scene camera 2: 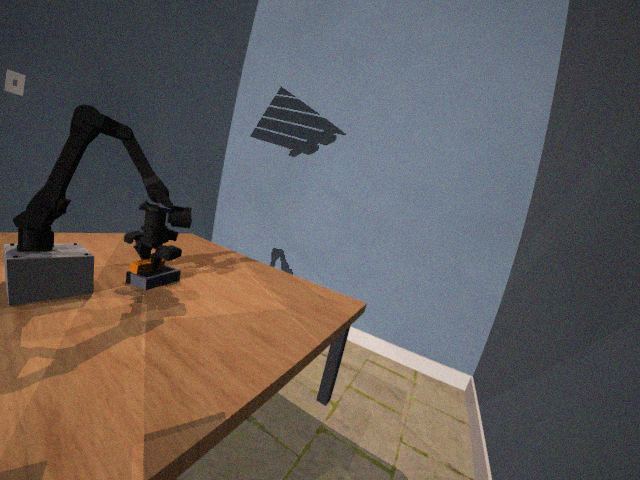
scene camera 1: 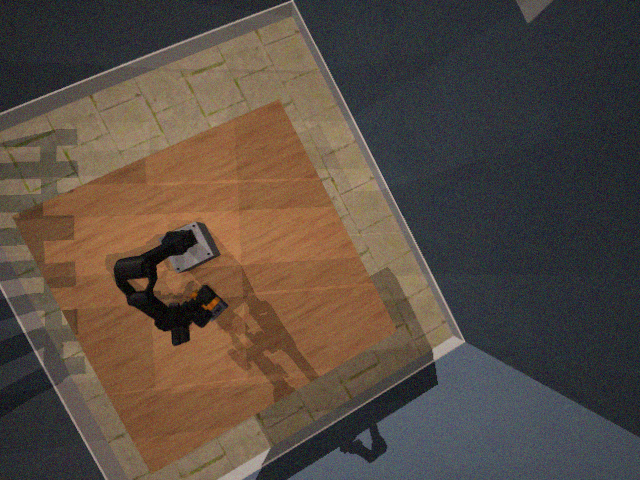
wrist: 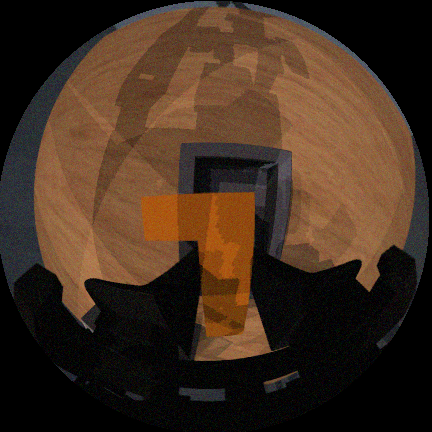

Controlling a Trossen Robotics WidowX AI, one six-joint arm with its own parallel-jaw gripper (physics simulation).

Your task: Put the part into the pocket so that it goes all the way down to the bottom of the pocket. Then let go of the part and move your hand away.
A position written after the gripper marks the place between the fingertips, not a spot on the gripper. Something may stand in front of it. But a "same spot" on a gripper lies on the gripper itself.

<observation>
gripper: scene camera 2; scene camera 1 206, 301; wrist
same spot on gripper: (scene camera 2: 144, 251) = (wrist: 188, 328)
</observation>
